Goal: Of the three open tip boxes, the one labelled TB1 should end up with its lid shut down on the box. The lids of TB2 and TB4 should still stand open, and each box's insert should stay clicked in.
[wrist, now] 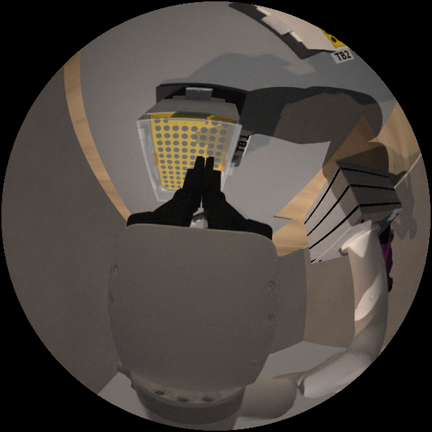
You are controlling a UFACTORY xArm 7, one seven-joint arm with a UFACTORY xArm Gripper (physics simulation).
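The TB1 box (192, 106) is at the upper middle, with its label beside its right wall. Its yellow insert (175, 142) with rows of holes shows through clear plastic, which looks like the lid (148, 162). I cannot tell whether the lid is fully down or at an angle. My gripper (205, 167) is shut and empty; its fingertips overlap the right part of the insert in view, and their height above it is unclear. The TB2 box (295, 25) is partly cut off at the top right, with a bit of yellow insert; its lid cannot be made out. TB4 does not show.
A light block with black grooves (332, 210) stands at the right, near the arm's links (370, 280). The grey mat (120, 55) has a wooden table edge (80, 115) along its left. Dark shadows of the arm fall right of TB1.
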